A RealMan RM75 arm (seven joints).
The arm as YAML. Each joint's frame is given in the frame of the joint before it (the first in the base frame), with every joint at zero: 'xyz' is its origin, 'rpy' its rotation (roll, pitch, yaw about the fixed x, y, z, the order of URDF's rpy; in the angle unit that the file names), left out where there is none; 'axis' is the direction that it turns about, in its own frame. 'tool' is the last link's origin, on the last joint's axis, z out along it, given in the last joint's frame.
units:
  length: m
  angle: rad
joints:
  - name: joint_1
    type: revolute
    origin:
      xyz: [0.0, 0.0, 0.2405]
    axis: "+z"
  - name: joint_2
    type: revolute
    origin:
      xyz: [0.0, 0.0, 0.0]
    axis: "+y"
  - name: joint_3
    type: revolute
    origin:
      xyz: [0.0, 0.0, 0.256]
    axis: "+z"
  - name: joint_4
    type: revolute
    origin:
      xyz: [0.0, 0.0, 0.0]
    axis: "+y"
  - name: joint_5
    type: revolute
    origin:
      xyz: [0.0, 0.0, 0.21]
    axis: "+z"
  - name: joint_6
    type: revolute
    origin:
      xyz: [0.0, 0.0, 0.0]
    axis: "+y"
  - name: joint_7
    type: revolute
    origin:
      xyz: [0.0, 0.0, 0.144]
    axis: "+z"
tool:
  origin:
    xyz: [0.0, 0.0, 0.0]
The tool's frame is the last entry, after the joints.
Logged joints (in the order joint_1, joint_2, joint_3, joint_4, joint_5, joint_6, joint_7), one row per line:
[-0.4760, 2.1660, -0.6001, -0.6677, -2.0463, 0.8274, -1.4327]
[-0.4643, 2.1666, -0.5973, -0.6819, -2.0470, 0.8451, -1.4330]
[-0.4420, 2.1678, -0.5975, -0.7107, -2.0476, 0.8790, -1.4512]
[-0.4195, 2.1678, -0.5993, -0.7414, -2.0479, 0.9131, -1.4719]
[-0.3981, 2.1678, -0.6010, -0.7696, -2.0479, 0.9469, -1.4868]
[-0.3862, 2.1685, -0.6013, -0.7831, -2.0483, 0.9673, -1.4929]
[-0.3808, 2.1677, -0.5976, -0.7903, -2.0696, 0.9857, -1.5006]
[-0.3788, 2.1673, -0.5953, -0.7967, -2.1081, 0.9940, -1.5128]
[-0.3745, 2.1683, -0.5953, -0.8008, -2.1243, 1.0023, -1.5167]
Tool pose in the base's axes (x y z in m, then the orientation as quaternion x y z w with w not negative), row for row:
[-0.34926, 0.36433, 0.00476, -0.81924, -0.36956, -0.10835, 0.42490]
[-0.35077, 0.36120, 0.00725, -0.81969, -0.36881, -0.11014, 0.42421]
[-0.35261, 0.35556, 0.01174, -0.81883, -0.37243, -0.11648, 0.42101]
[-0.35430, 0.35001, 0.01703, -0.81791, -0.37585, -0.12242, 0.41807]
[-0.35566, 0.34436, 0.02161, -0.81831, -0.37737, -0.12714, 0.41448]
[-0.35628, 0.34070, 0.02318, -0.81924, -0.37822, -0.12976, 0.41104]
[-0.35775, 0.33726, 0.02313, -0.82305, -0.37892, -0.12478, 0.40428]
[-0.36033, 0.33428, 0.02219, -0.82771, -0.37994, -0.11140, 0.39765]
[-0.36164, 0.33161, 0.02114, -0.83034, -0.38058, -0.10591, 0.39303]
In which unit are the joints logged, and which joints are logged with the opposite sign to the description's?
The joints are logged in radians. Opposite sign: joint_2, joint_3, joint_4, joint_5.
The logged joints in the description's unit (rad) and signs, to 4 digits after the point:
[-0.4760, -2.1660, 0.6001, 0.6677, 2.0463, 0.8274, -1.4327]
[-0.4643, -2.1666, 0.5973, 0.6819, 2.0470, 0.8451, -1.4330]
[-0.4420, -2.1678, 0.5975, 0.7107, 2.0476, 0.8790, -1.4512]
[-0.4195, -2.1678, 0.5993, 0.7414, 2.0479, 0.9131, -1.4719]
[-0.3981, -2.1678, 0.6010, 0.7696, 2.0479, 0.9469, -1.4868]
[-0.3862, -2.1685, 0.6013, 0.7831, 2.0483, 0.9673, -1.4929]
[-0.3808, -2.1677, 0.5976, 0.7903, 2.0696, 0.9857, -1.5006]
[-0.3788, -2.1673, 0.5953, 0.7967, 2.1081, 0.9940, -1.5128]
[-0.3745, -2.1683, 0.5953, 0.8008, 2.1243, 1.0023, -1.5167]

